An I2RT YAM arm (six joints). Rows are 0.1 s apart.
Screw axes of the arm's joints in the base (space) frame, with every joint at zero. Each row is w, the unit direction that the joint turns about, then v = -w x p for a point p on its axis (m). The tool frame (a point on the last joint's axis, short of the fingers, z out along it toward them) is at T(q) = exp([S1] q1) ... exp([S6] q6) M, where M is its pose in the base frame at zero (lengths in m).
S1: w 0 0 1 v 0 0 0
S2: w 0 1 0 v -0.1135 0 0.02
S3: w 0 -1 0 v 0.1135 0 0.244
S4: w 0 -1 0 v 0.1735 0 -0.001
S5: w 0 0 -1 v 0 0.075 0
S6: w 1 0 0 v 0 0.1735 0
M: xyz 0.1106 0 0.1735 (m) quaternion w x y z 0.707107 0 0.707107 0
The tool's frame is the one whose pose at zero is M.
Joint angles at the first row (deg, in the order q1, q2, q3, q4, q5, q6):
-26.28, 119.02, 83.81, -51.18, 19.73, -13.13
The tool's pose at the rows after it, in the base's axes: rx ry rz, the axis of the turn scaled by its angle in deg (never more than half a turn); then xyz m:
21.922 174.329 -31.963 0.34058 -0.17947 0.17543
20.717 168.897 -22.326 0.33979 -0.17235 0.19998
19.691 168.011 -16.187 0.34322 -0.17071 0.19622
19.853 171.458 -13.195 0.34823 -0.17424 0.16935
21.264 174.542 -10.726 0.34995 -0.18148 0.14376
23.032 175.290 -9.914 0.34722 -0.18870 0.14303
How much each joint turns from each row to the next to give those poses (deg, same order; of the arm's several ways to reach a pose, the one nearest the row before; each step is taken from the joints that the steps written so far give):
0.22, -4.96, -0.24, 0.00, -0.75, 0.01
0.21, -4.02, 0.02, 0.57, -7.67, -0.03
0.05, 0.57, -0.02, 0.81, -4.37, -0.08
-0.24, 4.22, 0.00, 0.50, -1.03, -0.09
-0.90, 4.13, 0.26, 0.44, -0.68, 0.00
-1.13, 0.63, 0.85, -1.22, -0.26, 0.00

